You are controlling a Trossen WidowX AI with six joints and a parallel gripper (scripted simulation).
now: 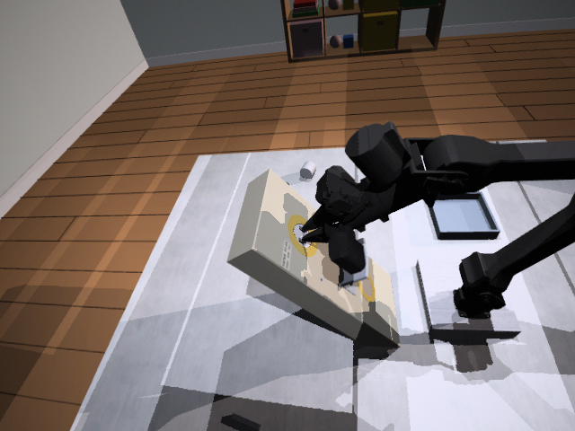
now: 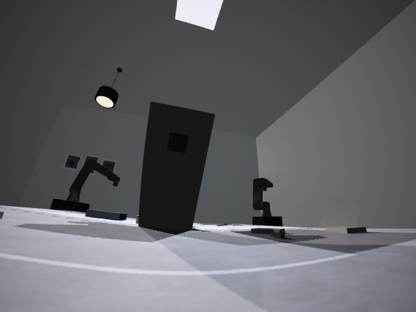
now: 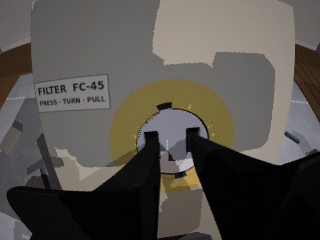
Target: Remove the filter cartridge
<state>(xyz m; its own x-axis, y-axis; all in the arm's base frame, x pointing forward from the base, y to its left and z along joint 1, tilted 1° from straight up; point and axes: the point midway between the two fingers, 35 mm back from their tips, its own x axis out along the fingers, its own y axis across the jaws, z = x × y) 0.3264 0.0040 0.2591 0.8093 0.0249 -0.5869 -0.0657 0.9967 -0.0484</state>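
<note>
My gripper tip is now 20 mm short of the round filter cartridge and 10 mm above it. Round my gripper tip: grey tray: 400 mm behind, 290 mm to the right, 270 mm below; then small grey cylinder: 500 mm to the right, 250 mm below, 50 mm ahead.
</note>
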